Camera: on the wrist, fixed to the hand. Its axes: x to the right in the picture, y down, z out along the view.
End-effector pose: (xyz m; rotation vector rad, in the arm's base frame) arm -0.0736 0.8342 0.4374 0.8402 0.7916 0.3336
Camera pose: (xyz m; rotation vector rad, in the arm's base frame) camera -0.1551 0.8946 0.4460 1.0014 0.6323 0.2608
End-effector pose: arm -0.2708 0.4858 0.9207 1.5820 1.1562 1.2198
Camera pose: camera -0.3529 0.4561 0.9731 1.7926 1.1010 1.0404
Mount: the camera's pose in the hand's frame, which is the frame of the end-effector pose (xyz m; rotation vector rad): -0.0257 0.0423 -0.0890 0.1290 -0.1730 0.0600
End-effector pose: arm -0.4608 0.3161 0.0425 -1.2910 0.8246 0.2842
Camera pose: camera -0.5384 0.2526 0.0249 -1.1061 0.7232 0.3791
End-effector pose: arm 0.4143 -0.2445 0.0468 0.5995 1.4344 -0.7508
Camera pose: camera 0.3894 -0.1472 0.0636 0.6576 1.2108 -0.8316
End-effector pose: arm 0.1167 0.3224 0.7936 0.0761 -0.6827 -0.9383
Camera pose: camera 0.1876 0.3475 0.7249 0.0888 -0.9010 -0.8489
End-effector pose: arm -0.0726 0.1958 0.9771 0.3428 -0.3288 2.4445
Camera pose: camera -0.0941 0.1772 0.8793 0.6107 -0.2585 2.5066
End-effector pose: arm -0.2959 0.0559 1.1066 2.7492 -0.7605 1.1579
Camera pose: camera -0.3892 0.0511 1.1471 -2.7691 0.7592 -0.9493
